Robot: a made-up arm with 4 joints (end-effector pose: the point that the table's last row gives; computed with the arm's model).
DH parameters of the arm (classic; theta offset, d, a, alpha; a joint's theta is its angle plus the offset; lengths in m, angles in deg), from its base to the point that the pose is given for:
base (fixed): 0 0.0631 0 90
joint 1: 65.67 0 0.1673 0
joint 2: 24.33 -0.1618 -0.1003 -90
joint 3: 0 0.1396 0.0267 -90
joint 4: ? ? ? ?
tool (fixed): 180 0.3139 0 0
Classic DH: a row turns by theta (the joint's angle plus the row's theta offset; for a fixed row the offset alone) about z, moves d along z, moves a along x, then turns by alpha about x.
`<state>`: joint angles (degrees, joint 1 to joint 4).
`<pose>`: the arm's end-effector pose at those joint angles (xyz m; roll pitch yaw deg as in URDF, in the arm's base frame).
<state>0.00 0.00 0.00 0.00</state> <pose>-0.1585 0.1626 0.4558 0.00 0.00 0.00</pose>
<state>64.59 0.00 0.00 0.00</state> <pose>-0.4227 0.1626 0.0885 0.00 -64.59 0.00</pose>
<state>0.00 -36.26 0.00 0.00</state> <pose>0.0277 0.1626 0.5438 0.00 36.26 0.00</pose>
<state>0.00 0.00 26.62 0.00</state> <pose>-0.1585 0.3151 0.4194 -26.62 0.00 0.00</pose>
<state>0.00 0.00 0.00 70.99</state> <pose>0.1975 0.1626 0.3272 0.00 70.99 0.00</pose>
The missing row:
joint 4: -90 0.0008 0.0878 -90
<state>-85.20 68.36 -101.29 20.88</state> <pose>0.0039 -0.1828 -0.1221 106.52 11.76 20.92</pose>
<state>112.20 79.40 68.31 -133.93</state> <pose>0.0921 -0.0742 0.3216 66.49 6.96 42.39</pose>
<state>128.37 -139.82 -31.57 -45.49</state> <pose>-0.5675 0.0661 0.1628 35.22 -27.15 -24.81</pose>
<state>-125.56 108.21 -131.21 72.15</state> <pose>0.1399 0.0059 -0.3461 123.57 -30.48 56.19</pose>
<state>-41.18 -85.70 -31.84 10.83</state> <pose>0.4114 -0.0230 0.1466 -154.07 43.62 172.13</pose>
